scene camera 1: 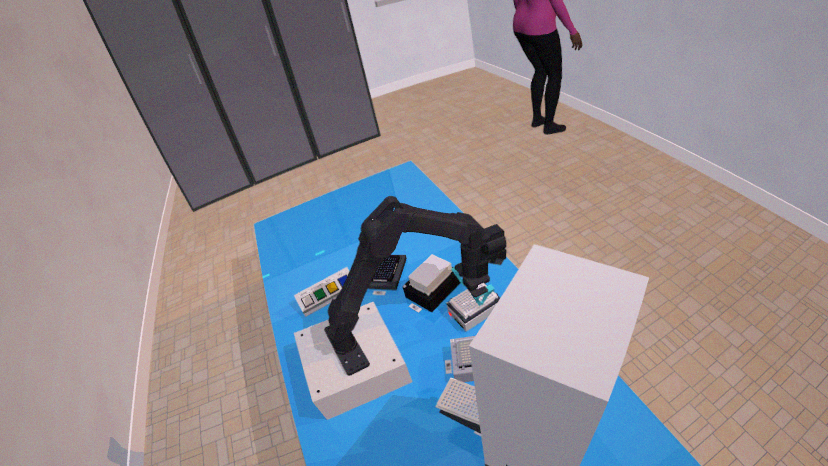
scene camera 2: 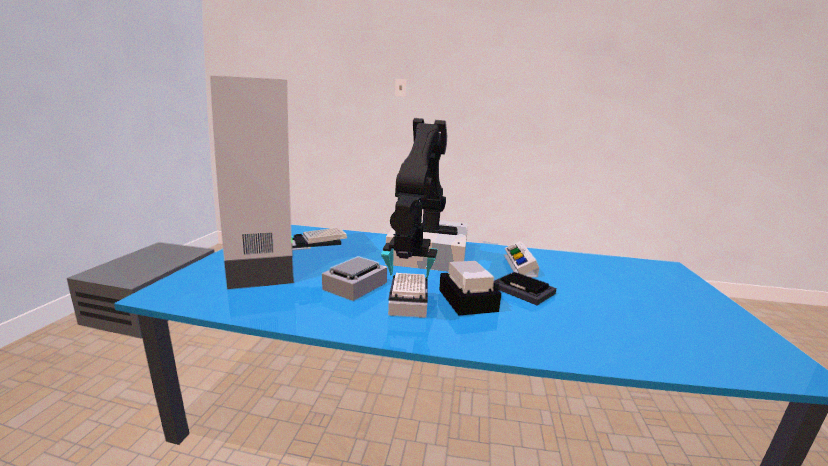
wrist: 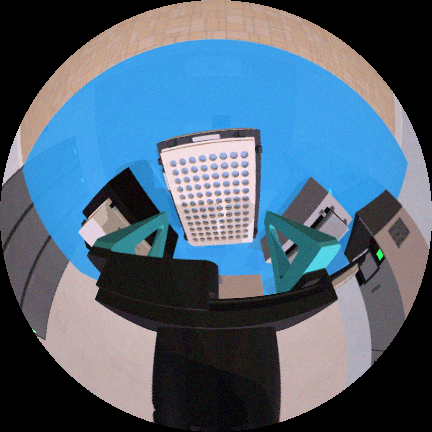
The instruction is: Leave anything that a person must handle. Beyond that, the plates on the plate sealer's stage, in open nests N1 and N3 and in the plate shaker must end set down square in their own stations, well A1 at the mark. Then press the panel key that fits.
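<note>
A white 96-well plate [scene camera 1: 466, 301] [scene camera 2: 409, 284] [wrist: 215, 190] lies on a pale device with a dark top rim [scene camera 2: 407, 306] [wrist: 258, 150]. The rim shows beyond its far edge and along its right side in the wrist view; full seating and the A1 mark cannot be made out. My gripper [scene camera 2: 409, 273] [wrist: 215, 216] is open, its teal fingers apart on both sides of the plate's near end. A white box-like piece [scene camera 1: 430, 273] [scene camera 2: 470, 275] sits on a black block. A plate [scene camera 1: 458, 398] [scene camera 2: 324, 235] lies on a black base. The key panel [scene camera 1: 306, 301] [scene camera 2: 528, 267] has white, green, yellow and blue keys.
A grey station [scene camera 1: 456, 370] [scene camera 2: 353, 284] stands beside the pale device. A low black station [scene camera 1: 384, 284] [scene camera 2: 535, 296] stands beyond the black block. A tall cabinet [scene camera 1: 550, 324] [scene camera 2: 252, 173] [wrist: 395, 260] hides part of the table. A person [scene camera 1: 541, 57] stands far back.
</note>
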